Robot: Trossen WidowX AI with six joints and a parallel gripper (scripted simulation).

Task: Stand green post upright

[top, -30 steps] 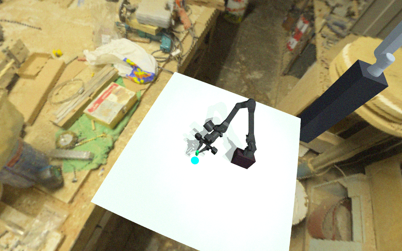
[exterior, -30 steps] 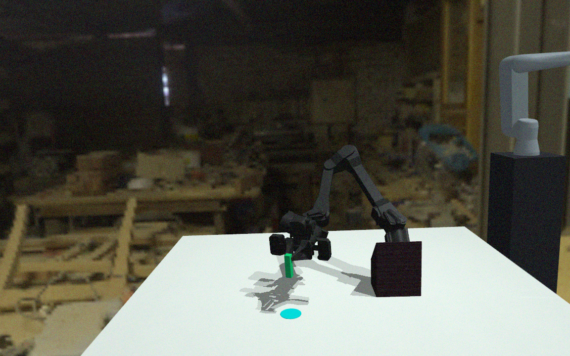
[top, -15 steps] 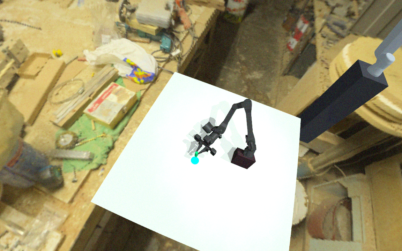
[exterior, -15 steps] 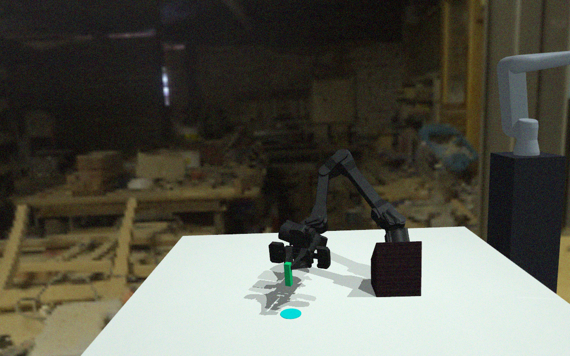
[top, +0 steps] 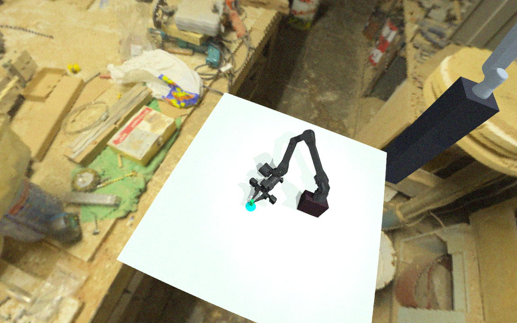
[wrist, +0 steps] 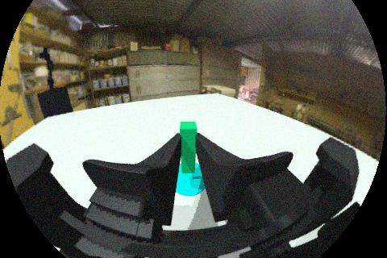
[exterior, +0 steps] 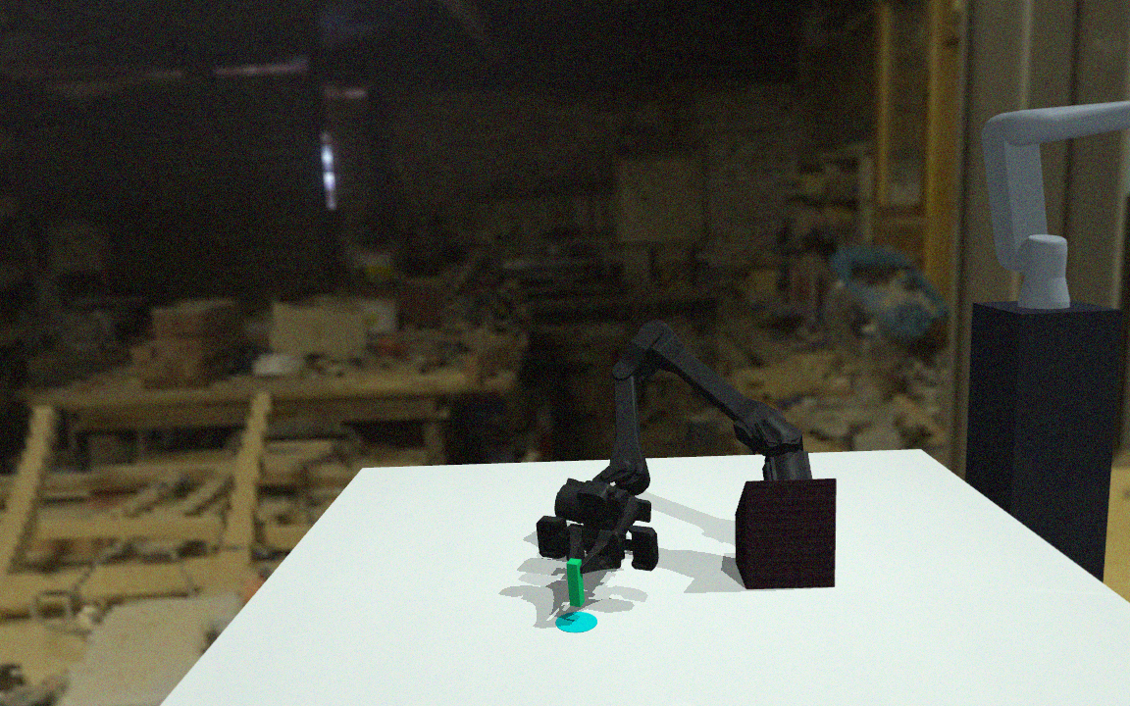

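My gripper tip is now 80 mm above the cyan circle. Round my gripper tip: green post 20 mm below.
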